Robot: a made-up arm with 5 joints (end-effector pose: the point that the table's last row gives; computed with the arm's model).
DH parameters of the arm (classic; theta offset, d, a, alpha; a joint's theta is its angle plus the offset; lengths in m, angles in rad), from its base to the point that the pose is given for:
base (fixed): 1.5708 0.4 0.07 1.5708
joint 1: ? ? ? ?
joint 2: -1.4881 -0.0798 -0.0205 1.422
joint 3: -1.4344 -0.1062 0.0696 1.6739
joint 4: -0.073 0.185 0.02 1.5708
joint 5: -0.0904 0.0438 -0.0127 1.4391
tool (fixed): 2.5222 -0.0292 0 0
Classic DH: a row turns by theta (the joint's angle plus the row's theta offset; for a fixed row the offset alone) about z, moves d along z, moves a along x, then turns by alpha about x.
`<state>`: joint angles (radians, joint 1 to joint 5).
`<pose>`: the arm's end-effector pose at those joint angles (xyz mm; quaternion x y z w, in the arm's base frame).
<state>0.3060 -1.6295 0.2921 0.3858 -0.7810</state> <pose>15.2 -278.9 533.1 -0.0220 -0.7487 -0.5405 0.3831</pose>
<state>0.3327 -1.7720 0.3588 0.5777 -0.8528</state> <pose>8.7 -286.9 487.8 0.1214 -0.7378 -0.5700 0.3406</pose>
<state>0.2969 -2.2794 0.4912 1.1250 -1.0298</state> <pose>9.0 -277.0 415.8 0.4832 -0.7489 -0.4302 0.1436</pose>
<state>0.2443 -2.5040 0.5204 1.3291 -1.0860</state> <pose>12.1 -268.7 410.5 0.5794 -0.7577 -0.2937 0.0623</pose>
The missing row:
joint 1: 1.5082 0.092 0.0468 1.7204
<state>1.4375 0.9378 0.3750 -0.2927 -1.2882</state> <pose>336.8 17.3 152.8 -0.2644 0.0230 0.1988 0.9434</pose>
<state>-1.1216 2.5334 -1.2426 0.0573 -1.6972</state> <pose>0.3 -132.6 325.0 -0.4541 0.7617 0.0149 0.4620</pose>
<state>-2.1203 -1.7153 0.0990 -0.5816 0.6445</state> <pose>-31.2 388.0 431.3 0.3044 0.2249 -0.7602 0.5281</pose>
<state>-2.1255 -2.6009 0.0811 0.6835 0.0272</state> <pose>-112.5 278.7 592.8 -0.3706 0.5485 -0.7318 0.1618</pose>
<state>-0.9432 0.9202 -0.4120 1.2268 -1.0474</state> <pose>331.5 -93.9 440.1 -0.4990 0.1458 -0.1614 0.8389</pose>
